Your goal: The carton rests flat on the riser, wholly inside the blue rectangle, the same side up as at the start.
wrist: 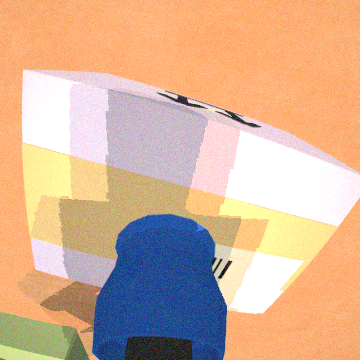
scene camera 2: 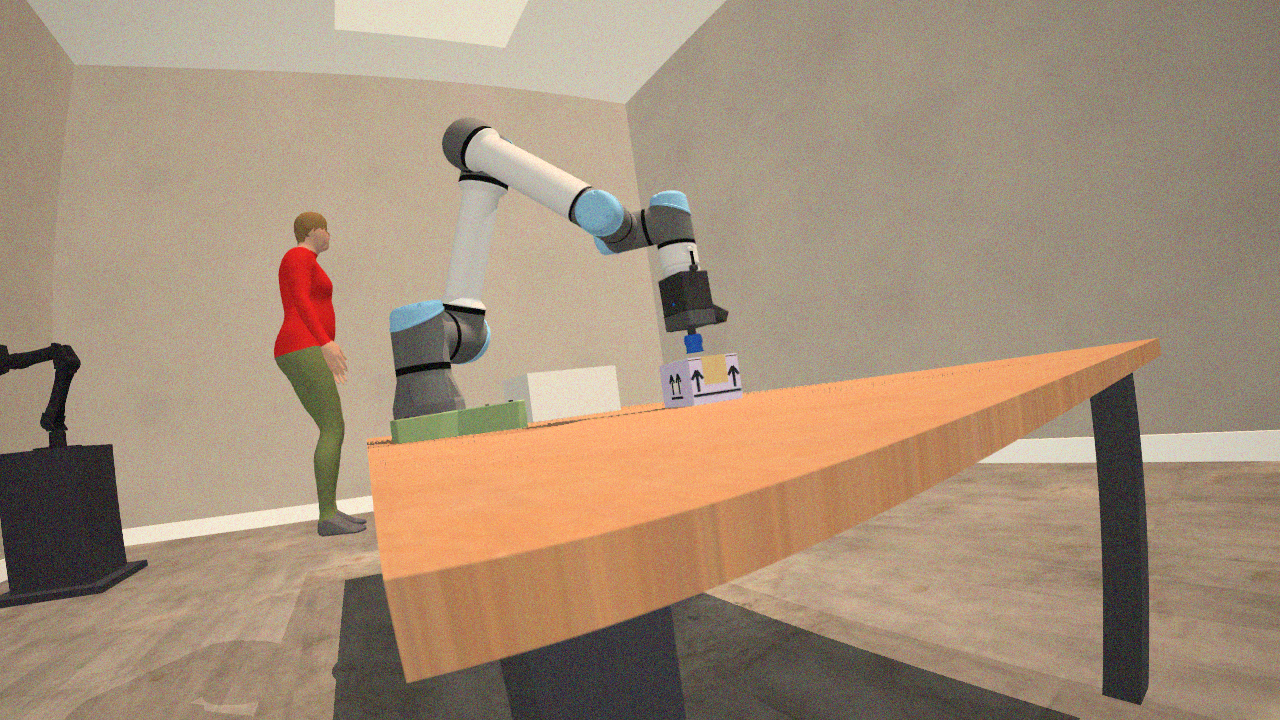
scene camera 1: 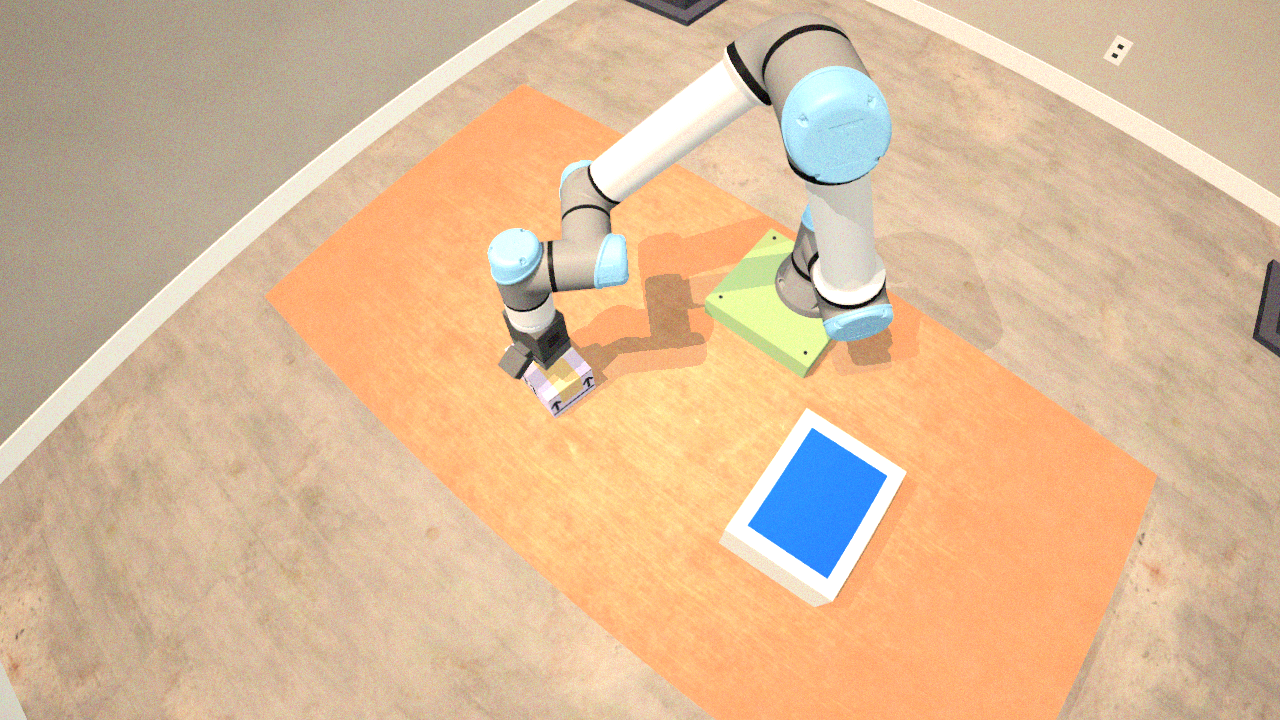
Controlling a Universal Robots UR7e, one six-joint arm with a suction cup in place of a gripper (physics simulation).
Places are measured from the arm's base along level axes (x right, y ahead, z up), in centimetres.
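Pixels of known places: hand, tool point: (wrist: 164, 253) (scene camera 2: 695, 352); arm's base, link origin: (scene camera 2: 430, 414) (scene camera 1: 811, 287).
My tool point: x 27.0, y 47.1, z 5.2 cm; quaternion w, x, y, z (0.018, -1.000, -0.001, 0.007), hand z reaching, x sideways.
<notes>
Ahead of a thing's pixels: the offset from my tool point to its top centre. Level surfaces: height alone.
The carton {dx +0.7, dy -0.4, dz -1.4 cm} (scene camera 1: 570, 385) (scene camera 2: 702, 377) (wrist: 282, 186) is a small white box with a yellow band, a barcode label and black arrows on its sides. It lies flat on the orange table {dz -9.8 cm} (scene camera 1: 402, 269) (scene camera 2: 716, 483), left of the arm's base. My blue suction cup (scene camera 2: 693, 343) (wrist: 164, 250) is straight over the carton's top, at or just above its surface, and holds nothing. The white riser {dx -52.1, dy -9.1, dz +2.2 cm} (scene camera 1: 772, 562) (scene camera 2: 563, 392) with the blue rectangle {dx -52.1, dy -9.1, dz +2.2 cm} (scene camera 1: 819, 502) stands apart toward the table's front right, with nothing on it.
The arm stands on a green base plate (scene camera 1: 760, 309) (scene camera 2: 460, 420) (wrist: 32, 339) near the riser. A person in a red top (scene camera 2: 306, 305) stands behind the table. A black pedestal (scene camera 2: 57, 510) with another arm stands at the far left.
</notes>
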